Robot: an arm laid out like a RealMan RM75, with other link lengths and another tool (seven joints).
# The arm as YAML. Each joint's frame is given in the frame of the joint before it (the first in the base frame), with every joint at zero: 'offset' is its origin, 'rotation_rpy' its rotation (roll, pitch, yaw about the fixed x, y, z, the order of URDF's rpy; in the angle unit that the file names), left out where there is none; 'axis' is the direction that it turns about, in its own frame. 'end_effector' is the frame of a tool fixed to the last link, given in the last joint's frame.
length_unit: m
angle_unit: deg
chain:
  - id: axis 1
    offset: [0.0, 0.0, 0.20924]
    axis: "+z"
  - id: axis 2
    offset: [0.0, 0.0, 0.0]
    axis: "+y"
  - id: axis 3
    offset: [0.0, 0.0, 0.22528]
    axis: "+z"
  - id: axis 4
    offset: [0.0, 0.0, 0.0]
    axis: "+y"
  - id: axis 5
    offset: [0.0, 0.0, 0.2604]
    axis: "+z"
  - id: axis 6
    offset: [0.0, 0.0, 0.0]
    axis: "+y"
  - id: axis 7
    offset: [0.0, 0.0, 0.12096]
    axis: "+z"
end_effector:
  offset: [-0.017, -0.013, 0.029]
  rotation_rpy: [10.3, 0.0, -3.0]
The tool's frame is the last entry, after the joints.
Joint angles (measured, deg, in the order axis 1, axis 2, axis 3, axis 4, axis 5, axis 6, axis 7), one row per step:
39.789 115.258 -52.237 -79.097 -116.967 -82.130 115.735
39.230 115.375 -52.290 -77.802 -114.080 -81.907 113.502
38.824 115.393 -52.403 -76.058 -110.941 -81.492 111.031
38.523 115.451 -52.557 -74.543 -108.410 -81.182 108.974
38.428 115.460 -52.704 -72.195 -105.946 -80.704 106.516
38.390 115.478 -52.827 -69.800 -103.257 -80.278 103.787
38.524 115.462 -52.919 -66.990 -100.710 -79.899 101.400
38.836 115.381 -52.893 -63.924 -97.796 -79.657 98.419
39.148 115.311 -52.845 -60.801 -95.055 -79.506 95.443
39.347 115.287 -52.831 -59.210 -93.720 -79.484 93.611
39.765 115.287 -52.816 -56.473 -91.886 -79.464 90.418
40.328 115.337 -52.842 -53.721 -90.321 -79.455 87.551
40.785 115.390 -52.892 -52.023 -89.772 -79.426 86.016
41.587 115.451 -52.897 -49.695 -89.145 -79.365 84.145
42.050 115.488 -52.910 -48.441 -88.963 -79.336 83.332
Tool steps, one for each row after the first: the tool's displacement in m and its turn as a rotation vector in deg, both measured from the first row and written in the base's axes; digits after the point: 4 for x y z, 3 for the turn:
0.0018 -0.0012 -0.0031 -0.553 1.805 1.608
0.0036 -0.0015 -0.0064 -0.976 3.840 3.261
0.0053 -0.0017 -0.0096 -1.316 5.527 4.548
0.0090 -0.0005 -0.0146 -1.690 7.238 5.581
0.0121 0.0006 -0.0193 -1.875 9.089 6.837
0.0163 0.0023 -0.0249 -2.255 11.125 7.514
0.0197 0.0039 -0.0298 -2.357 13.313 8.651
0.0240 0.0053 -0.0349 -2.357 15.402 9.579
0.0259 0.0058 -0.0377 -2.219 16.263 10.293
0.0294 0.0067 -0.0435 -1.971 17.322 11.436
0.0322 0.0077 -0.0503 -1.900 18.312 12.331
0.0338 0.0084 -0.0556 -2.054 18.636 12.685
0.0349 0.0097 -0.0627 -2.333 19.086 13.091
0.0355 0.0104 -0.0670 -2.628 19.267 13.161

